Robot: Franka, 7 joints.
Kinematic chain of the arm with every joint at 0, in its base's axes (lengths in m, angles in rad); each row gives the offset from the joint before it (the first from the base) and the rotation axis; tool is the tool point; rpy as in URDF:
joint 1: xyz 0 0 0.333 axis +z
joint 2: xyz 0 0 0 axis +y
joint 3: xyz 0 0 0.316 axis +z
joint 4: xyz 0.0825 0 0 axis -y
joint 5: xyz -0.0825 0 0.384 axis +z
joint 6: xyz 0 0 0 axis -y
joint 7: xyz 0.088 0 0 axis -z
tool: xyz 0 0 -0.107 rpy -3.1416 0 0
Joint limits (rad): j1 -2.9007..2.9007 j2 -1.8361..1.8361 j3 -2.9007..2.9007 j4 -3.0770..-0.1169 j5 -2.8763..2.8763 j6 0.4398..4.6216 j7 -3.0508..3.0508
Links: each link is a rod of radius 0.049 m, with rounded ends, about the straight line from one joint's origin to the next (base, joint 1, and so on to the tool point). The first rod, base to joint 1, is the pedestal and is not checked.
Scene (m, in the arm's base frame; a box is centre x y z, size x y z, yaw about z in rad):
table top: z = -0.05
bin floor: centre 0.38 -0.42 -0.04 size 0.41 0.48 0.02 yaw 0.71
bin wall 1: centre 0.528 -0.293 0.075 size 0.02 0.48 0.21 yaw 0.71
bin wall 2: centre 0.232 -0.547 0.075 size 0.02 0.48 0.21 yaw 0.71
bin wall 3: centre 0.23 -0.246 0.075 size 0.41 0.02 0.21 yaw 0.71
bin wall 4: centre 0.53 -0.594 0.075 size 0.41 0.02 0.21 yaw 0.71
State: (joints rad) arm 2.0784 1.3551 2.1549 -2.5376 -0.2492 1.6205 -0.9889
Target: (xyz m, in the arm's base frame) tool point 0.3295 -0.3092 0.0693
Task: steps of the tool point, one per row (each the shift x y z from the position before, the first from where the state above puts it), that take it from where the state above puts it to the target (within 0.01 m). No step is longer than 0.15 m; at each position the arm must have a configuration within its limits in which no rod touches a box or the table.
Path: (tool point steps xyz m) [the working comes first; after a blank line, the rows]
Joints at the target: 2.6837 -0.6315 2.9007 -2.2059 -0.1758 2.1372 -0.9889
Straight joint move there: clear.

1: 0.0497 -0.0587 0.0106
2: 0.0729 -0.0572 -0.0072
3: 0.0917 -0.0453 -0.0320
4: 0.1010 -0.0228 -0.0606
5: 0.0966 0.0080 -0.0881
6: 0.0767 0.0421 -0.1096
7: 0.0424 0.0740 -0.1207

